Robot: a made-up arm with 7 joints. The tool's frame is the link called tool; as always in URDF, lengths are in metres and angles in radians. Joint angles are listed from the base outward.
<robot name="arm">
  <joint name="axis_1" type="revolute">
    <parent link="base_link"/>
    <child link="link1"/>
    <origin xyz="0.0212 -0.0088 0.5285" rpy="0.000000 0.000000 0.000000"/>
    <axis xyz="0 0 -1"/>
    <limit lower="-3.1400" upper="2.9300"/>
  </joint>
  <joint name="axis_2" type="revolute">
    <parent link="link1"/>
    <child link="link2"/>
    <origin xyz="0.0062 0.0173 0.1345" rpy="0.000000 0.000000 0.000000"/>
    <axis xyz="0 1 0"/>
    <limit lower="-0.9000" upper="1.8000"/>
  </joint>
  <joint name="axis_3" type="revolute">
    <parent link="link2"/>
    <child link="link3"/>
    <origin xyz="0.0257 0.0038 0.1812" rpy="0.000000 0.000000 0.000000"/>
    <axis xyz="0 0 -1"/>
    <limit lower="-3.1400" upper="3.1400"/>
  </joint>
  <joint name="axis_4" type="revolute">
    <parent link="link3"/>
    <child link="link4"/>
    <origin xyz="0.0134 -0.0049 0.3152" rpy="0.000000 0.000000 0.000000"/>
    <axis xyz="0 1 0"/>
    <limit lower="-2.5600" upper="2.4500"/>
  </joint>
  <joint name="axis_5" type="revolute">
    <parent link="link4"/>
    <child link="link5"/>
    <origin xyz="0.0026 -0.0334 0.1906" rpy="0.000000 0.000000 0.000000"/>
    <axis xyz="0 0 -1"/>
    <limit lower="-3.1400" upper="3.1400"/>
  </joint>
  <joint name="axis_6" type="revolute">
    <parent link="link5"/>
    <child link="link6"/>
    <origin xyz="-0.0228 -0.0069 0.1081" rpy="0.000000 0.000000 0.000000"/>
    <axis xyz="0 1 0"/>
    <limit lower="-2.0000" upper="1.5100"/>
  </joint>
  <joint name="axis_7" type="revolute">
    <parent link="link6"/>
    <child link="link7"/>
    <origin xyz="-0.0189 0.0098 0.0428" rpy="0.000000 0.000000 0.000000"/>
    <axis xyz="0 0 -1"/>
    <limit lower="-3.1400" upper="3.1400"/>
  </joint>
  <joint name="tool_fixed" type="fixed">
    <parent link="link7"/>
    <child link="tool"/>
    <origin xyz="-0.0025 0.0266 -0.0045" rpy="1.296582 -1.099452 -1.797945"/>
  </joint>
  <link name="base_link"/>
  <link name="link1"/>
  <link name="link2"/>
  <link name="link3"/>
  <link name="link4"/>
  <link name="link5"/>
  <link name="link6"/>
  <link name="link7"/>
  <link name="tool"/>
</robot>
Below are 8 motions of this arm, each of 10 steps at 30 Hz.
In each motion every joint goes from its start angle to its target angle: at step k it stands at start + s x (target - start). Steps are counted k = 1, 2, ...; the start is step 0. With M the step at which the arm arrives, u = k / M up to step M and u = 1 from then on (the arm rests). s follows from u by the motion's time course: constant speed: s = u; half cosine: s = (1 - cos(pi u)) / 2; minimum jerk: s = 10 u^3 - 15 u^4 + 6 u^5.
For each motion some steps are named. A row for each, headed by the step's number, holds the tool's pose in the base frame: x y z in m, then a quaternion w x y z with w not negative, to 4 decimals.
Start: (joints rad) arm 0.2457 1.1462 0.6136 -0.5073 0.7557 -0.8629 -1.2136
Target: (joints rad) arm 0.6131 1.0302 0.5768 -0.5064 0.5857 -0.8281 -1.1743
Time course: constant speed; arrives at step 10
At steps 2, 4, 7, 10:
2: 0.6485 -0.0706 1.0699 0.7373 -0.3675 -0.5657 0.0363
4: 0.6311 -0.1133 1.0866 0.7341 -0.3745 -0.5664 0.0050
7: 0.5989 -0.1729 1.1112 0.7265 -0.3856 -0.5673 -0.0407
10: 0.5603 -0.2265 1.1350 0.7157 -0.3976 -0.5680 -0.0846

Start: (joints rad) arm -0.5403 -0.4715 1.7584 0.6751 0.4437 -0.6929 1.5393
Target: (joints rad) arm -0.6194 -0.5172 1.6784 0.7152 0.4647 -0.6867 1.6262
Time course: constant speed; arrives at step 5
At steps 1, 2, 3, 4, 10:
1: -0.2045 -0.3517 1.3395 0.2495 0.6414 -0.0658 0.7225
2: -0.2003 -0.3595 1.3359 0.2414 0.6421 -0.0647 0.7248
3: -0.1958 -0.3671 1.3323 0.2333 0.6428 -0.0635 0.7269
4: -0.1910 -0.3746 1.3288 0.2252 0.6436 -0.0622 0.7288
10: -0.1860 -0.3819 1.3252 0.2172 0.6444 -0.0608 0.7306

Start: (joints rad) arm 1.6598 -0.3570 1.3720 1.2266 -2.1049 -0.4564 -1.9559
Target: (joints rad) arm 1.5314 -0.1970 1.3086 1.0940 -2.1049 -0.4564 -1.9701
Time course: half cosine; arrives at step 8
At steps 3, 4, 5, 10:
3: -0.2868 0.1745 1.2034 0.2272 0.0805 -0.9019 0.3585
4: -0.2901 0.1488 1.2170 0.2331 0.1011 -0.9016 0.3501
5: -0.2921 0.1224 1.2299 0.2388 0.1221 -0.9006 0.3421
10: -0.2925 0.0788 1.2493 0.2479 0.1565 -0.8973 0.3299

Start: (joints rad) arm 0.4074 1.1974 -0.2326 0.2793 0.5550 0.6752 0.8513
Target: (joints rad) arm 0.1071 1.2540 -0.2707 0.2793 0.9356 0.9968 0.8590
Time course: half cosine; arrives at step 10
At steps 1, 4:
1: 0.7806 -0.2982 0.8209 0.6105 -0.7286 0.2598 -0.1700
4: 0.8052 -0.2251 0.8010 0.5689 -0.7662 0.2768 -0.1127

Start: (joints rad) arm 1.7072 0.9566 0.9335 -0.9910 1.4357 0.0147 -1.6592
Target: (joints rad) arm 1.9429 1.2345 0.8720 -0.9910 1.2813 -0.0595 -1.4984
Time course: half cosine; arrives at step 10
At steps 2, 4, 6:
2: 0.1956 -0.5459 1.1328 0.2588 -0.7706 -0.1833 -0.5528
4: 0.1560 -0.5823 1.0991 0.2716 -0.7625 -0.1436 -0.5694
6: 0.1027 -0.6202 1.0553 0.2859 -0.7489 -0.0963 -0.5900

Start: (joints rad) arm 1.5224 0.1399 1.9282 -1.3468 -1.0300 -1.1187 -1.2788
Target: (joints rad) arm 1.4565 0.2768 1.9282 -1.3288 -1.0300 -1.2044 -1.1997
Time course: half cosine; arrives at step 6
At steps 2, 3, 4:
2: 0.3308 -0.1088 1.1663 0.8228 -0.5232 -0.1588 0.1552
3: 0.3326 -0.1214 1.1629 0.8237 -0.5128 -0.1736 0.1686
4: 0.3349 -0.1339 1.1589 0.8243 -0.5021 -0.1885 0.1815

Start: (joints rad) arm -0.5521 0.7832 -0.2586 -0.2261 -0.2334 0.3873 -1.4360
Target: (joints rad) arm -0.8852 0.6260 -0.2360 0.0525 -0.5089 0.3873 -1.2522
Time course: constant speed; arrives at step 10
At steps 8, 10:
8: 0.4105 0.3508 1.3303 0.6627 0.5330 0.2714 0.4506
10: 0.3807 0.3748 1.3364 0.6447 0.5150 0.3005 0.4784

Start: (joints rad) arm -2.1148 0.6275 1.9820 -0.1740 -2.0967 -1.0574 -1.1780
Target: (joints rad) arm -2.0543 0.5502 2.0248 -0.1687 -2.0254 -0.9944 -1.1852
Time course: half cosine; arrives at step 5
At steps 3, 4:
3: -0.2216 0.2779 1.3560 0.1246 0.7349 -0.0283 0.6661
4: -0.2131 0.2693 1.3633 0.1320 0.7310 -0.0482 0.6677

